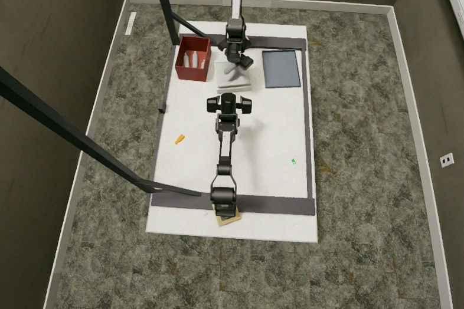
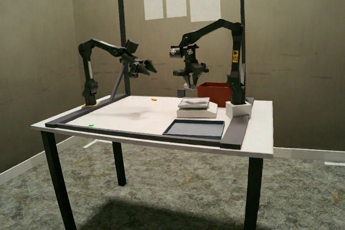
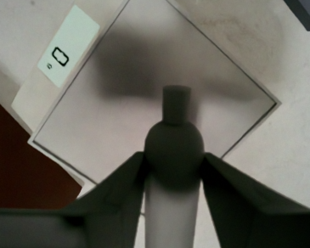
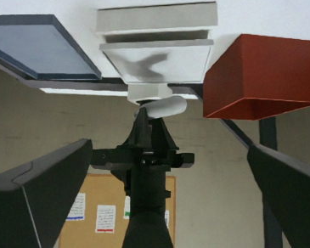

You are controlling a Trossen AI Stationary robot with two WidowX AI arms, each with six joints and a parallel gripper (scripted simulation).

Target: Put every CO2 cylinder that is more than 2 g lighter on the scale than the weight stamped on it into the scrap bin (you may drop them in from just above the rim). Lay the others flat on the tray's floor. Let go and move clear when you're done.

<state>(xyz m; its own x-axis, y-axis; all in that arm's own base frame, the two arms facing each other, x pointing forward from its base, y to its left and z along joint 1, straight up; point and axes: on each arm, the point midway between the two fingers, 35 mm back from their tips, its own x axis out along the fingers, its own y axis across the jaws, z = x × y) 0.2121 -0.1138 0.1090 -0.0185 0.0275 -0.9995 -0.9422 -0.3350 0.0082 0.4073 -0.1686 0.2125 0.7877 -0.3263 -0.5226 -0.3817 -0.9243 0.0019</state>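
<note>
My left gripper is now 10 mm past the scale platform and 120 mm above it. The rest, counted from my left hand: scale 20 mm behind, 20 mm to the left, 140 mm below; then CO2 cylinder 40 mm below; then red scrap bin 230 mm behind, 90 mm to the left, 150 mm below.
</note>
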